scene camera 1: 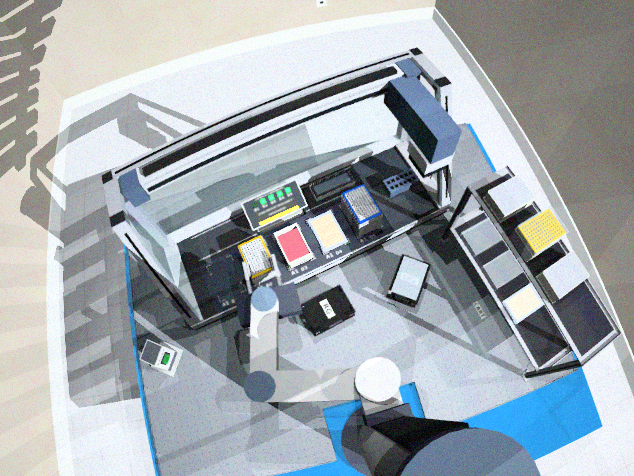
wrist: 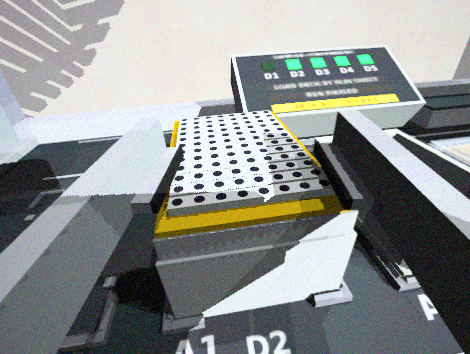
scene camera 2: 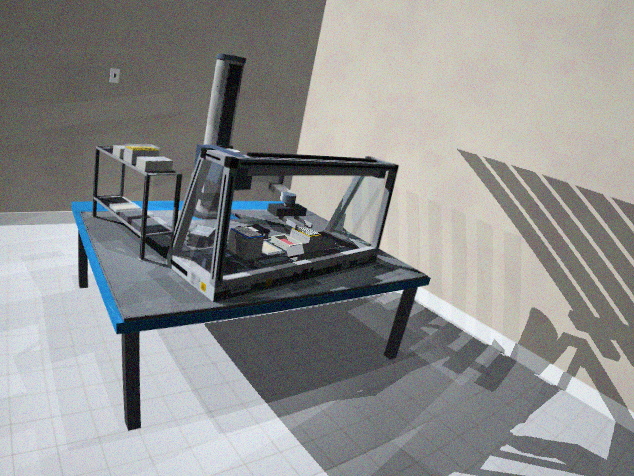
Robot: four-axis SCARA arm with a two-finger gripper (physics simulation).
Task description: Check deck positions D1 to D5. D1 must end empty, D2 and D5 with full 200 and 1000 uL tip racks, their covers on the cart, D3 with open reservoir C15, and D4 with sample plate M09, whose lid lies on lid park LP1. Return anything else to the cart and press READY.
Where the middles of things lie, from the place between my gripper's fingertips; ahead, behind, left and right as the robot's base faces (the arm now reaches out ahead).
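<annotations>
Wash trough (scene camera 1: 327, 187): 7 cm below my hand, 23 cm ahead, 30 cm to the right.
</annotations>
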